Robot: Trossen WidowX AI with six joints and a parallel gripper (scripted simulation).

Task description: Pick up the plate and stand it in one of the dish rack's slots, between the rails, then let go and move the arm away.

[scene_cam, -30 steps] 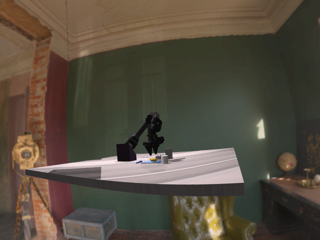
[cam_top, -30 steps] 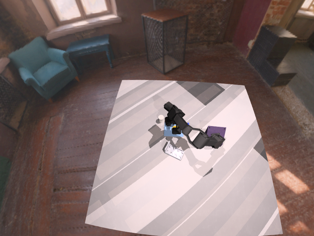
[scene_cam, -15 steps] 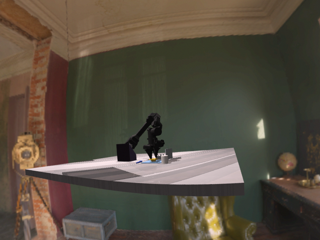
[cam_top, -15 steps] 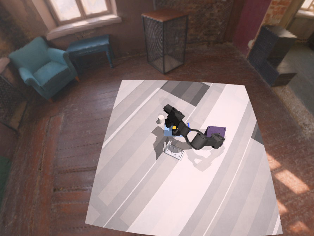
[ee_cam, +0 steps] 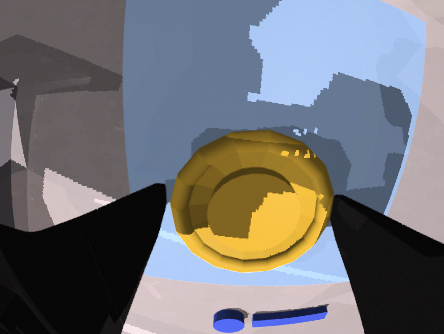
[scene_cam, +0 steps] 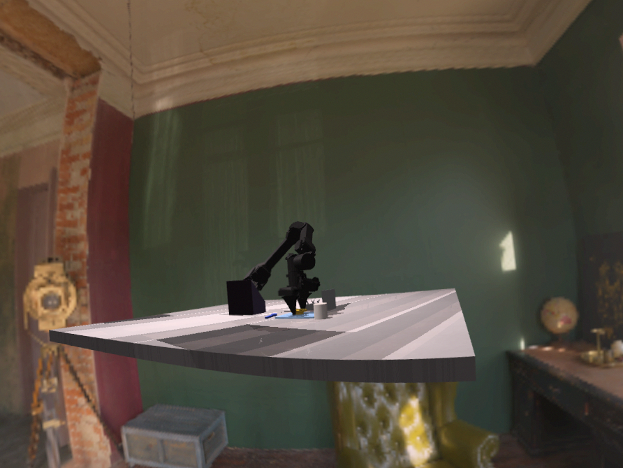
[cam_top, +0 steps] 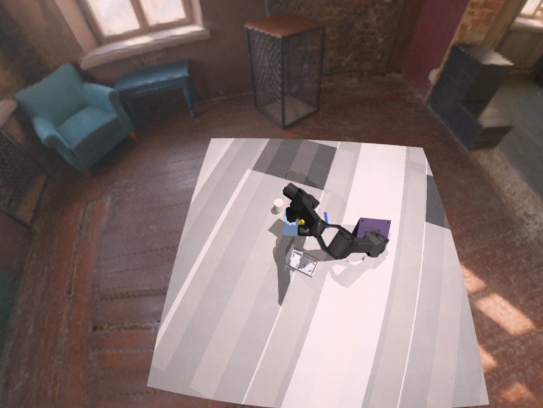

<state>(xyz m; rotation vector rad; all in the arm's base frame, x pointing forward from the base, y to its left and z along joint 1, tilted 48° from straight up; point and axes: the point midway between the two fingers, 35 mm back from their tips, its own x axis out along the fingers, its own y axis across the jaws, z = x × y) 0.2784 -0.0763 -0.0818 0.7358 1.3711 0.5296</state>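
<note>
Right now my gripper tip is 20 mm short of the light blue mat, 10 mm to the left of it and 10 mm above it. From my gripper tip the other things lie so: blue spoon: 100 mm behind, 10 mm to the right; then white cup: 110 mm ahead, 90 mm to the right, 20 mm above; then yellow plate: 10 mm above.
</note>
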